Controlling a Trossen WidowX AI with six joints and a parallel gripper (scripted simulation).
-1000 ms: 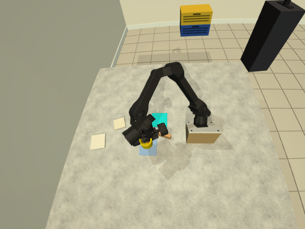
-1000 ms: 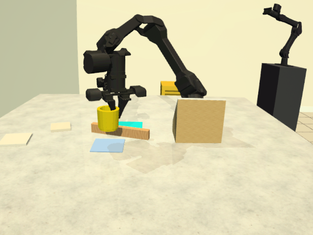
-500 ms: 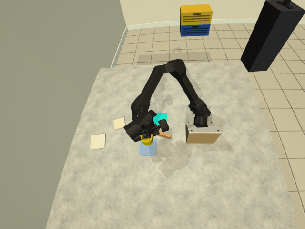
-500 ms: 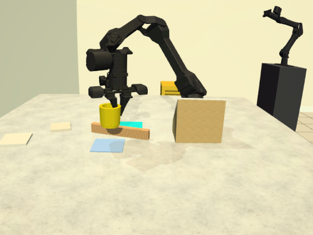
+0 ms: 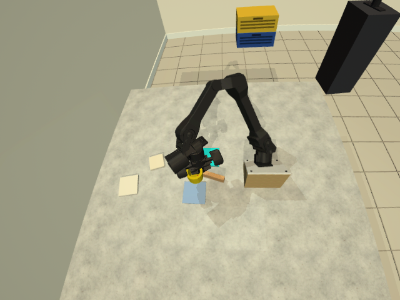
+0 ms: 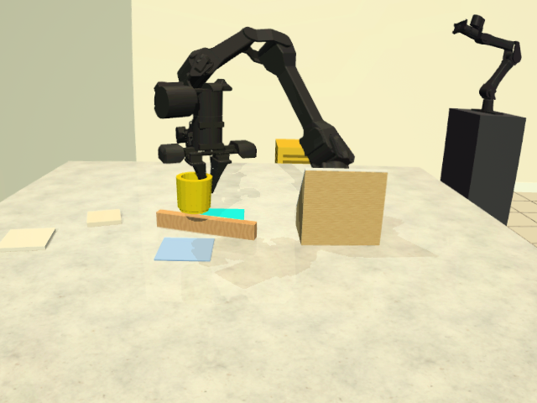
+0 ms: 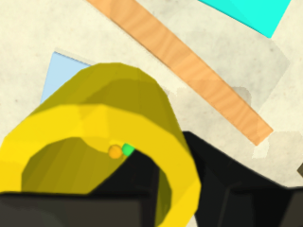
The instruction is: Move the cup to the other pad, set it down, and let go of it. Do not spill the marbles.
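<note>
Right now the cyan pad is 120 mm to the right of my gripper tip, 100 mm below it and 30 mm behind it. From my gripper tip the other things lie so: wooden bar 90 mm below, 30 mm to the right, 10 mm ahead; yellow cup 20 mm ahead, 10 mm to the left.
</note>
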